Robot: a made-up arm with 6 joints.
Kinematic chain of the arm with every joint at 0, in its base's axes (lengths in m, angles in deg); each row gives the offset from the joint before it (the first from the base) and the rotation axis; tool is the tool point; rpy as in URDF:
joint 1: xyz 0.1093 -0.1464 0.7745 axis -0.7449 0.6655 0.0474
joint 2: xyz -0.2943 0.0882 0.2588 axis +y
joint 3: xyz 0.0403 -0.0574 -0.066 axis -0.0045 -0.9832 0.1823
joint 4: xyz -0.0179 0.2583 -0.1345 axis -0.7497 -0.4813 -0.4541
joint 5: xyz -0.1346 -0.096 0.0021 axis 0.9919 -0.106 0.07
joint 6: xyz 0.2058 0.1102 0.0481 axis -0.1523 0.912 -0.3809
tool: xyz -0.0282 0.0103 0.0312 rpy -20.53 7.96 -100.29
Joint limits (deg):
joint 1: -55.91..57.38
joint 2: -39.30..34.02
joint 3: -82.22..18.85
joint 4: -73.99..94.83
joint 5: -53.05..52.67
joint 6: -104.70..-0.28
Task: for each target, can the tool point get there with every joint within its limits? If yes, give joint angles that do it. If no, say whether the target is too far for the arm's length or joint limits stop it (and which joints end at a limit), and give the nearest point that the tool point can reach.
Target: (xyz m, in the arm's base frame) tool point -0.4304 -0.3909 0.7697
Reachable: no: joint limits stop it (at a limit: joint 1, joint 2, joint 3, joint 5, joint 6) | nearest point -0.2390 -0.1152 0.9256 | short by 0.370 m
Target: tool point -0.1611 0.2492 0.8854
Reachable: yes | joints 25.77 17.04 -54.92 62.13 17.83 -41.35
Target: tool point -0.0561 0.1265 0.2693
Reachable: no: joint limits stop it (at a limit: joint 1, joint 3, joint 5, joint 6) | nearest point -0.0381 0.1535 0.6450 | short by 0.377 m
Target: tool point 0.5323 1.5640 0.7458
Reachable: no: too far | nearest point -0.0135 0.3866 0.7942 | short by 1.299 m
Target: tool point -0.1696 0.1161 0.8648
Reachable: yes | joints -12.97 21.22 10.89 -54.64 5.60 -46.53
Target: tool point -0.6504 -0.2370 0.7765
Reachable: no: joint limits stop it (at a limit: joint 2, joint 3, joint 5, joint 6) | nearest point -0.4101 0.0390 0.7908 | short by 0.366 m
